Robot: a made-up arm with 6 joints. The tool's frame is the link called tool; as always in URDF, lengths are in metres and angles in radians. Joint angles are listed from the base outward. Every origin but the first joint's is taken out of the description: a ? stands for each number. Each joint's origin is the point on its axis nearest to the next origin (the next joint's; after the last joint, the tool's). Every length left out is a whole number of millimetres.
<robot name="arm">
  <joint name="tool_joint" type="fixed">
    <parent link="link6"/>
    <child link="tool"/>
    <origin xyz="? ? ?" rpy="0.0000 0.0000 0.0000"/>
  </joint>
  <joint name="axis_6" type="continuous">
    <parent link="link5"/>
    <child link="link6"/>
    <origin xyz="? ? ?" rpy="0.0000 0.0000 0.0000"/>
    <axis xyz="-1 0 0"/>
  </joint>
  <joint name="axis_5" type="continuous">
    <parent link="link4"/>
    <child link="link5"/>
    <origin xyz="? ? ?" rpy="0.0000 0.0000 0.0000"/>
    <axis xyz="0 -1 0"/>
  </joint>
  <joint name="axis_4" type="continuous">
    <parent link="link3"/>
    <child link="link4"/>
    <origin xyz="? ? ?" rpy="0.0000 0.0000 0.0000"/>
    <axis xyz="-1 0 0"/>
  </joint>
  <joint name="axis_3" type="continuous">
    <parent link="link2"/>
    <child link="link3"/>
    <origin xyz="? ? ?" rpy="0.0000 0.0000 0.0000"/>
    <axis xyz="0 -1 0"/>
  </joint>
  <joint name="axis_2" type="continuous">
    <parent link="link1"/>
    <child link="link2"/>
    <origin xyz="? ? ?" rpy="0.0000 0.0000 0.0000"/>
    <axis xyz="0 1 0"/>
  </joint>
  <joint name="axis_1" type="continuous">
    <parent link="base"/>
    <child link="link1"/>
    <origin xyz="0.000 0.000 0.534" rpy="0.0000 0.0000 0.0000"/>
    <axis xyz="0 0 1"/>
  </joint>
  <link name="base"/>
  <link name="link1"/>
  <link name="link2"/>
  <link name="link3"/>
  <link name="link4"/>
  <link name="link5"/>
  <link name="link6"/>
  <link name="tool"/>
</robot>
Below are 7 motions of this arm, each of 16 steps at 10 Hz.
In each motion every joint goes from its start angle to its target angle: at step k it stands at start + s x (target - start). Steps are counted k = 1, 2, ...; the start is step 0. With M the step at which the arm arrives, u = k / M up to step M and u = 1 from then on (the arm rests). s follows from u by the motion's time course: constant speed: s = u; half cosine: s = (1 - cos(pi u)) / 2; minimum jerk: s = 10 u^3 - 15 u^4 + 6 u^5.
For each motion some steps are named. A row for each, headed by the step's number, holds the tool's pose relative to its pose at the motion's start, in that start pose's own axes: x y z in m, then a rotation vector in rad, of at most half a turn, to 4 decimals.
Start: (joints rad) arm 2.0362 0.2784 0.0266 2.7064 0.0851 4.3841
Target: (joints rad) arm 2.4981 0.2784 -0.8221 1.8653 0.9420 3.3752
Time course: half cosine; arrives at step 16
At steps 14, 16:
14: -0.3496 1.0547 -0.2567 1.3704 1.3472 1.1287
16: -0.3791 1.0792 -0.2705 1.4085 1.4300 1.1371

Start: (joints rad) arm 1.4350 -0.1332 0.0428 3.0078 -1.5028 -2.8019
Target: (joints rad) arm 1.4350 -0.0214 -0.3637 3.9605 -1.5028 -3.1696
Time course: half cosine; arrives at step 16
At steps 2, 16:
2: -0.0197 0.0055 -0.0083 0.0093 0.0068 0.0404
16: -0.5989 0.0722 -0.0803 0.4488 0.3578 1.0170

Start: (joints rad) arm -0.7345 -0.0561 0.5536 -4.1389 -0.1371 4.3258
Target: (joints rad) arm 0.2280 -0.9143 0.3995 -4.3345 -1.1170 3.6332
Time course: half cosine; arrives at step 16
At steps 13, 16:
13: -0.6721 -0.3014 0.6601 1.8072 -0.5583 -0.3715
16: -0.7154 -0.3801 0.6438 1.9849 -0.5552 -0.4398

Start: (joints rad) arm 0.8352 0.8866 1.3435 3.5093 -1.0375 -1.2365
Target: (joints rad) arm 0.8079 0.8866 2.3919 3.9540 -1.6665 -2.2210
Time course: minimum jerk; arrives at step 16
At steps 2, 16:
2: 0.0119 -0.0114 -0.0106 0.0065 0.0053 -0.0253
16: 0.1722 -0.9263 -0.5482 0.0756 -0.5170 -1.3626

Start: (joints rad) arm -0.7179 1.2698 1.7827 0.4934 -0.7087 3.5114
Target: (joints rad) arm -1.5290 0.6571 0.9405 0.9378 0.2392 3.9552
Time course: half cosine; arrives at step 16
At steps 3, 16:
3: 0.0305 0.0918 0.0606 -0.0661 0.0019 0.0842
16: -0.1905 0.9304 0.7877 -1.0335 -0.1431 0.6253

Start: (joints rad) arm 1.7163 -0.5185 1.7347 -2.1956 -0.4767 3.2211
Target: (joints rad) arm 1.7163 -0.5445 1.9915 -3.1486 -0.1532 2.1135
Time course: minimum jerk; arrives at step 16
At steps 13, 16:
13: -0.0088 -0.2841 0.1322 1.8468 -0.1583 -0.4370
16: -0.0110 -0.2961 0.1401 1.9446 -0.1813 -0.4450

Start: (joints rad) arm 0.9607 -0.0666 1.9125 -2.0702 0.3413 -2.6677
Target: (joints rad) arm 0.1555 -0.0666 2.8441 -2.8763 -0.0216 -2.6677
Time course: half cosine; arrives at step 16
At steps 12, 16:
12: -0.8008 -0.4732 0.4548 0.1772 -1.0299 -0.6389
16: -0.9975 -0.4515 0.5012 0.2038 -1.2716 -0.6656

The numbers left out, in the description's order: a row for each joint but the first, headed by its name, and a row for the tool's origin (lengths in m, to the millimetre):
tool: 0.000 0.000 0.000
axis_6: 0.141 0.000 0.000
axis_5: 0.000 0.000 0.000
axis_4: 1.017 0.000 0.175
axis_3: 0.000 0.000 0.534
axis_2: 0.222 0.000 0.000

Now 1 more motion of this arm.
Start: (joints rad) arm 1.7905 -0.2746 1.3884 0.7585 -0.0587 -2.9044
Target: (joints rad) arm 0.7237 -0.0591 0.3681 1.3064 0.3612 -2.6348
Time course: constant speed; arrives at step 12
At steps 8, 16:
8: -0.1572 -0.4047 0.8487 -1.1511 -0.2110 -0.7051
16: -0.4699 -0.1024 1.2649 -1.5139 -0.4335 -1.1461

